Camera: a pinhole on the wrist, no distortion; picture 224 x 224 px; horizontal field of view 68.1 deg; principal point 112.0 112.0 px. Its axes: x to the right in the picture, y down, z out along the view. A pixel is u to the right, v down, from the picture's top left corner.
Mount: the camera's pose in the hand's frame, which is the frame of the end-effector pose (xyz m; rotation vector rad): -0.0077 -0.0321 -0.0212 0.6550 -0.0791 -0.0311
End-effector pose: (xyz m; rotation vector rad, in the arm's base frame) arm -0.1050 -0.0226 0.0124 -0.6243 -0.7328 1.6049
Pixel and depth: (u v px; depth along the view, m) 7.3 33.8 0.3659
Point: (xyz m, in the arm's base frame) 0.0718 -0.2690 0.3942
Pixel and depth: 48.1 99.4 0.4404
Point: -0.0867 -0.2374 0.4448
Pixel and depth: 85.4 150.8 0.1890
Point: -0.1394 -0.0826 0.1959
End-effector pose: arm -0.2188 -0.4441 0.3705 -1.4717 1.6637 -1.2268
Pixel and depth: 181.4 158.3 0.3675
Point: 0.1350 -0.6335 0.4162
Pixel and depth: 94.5 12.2 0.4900
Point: 0.1987 -0.3695 0.7927
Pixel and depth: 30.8 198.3 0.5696
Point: 0.4274 -0.2647 0.2055
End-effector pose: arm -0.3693 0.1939 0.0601 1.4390 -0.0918 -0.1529
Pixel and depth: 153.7 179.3 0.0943
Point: -0.3763 0.1086 0.0103
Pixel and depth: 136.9 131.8 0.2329
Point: -0.3973 -0.0046 -0.0684
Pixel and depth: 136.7 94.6 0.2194
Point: -0.3937 0.0326 -0.1055
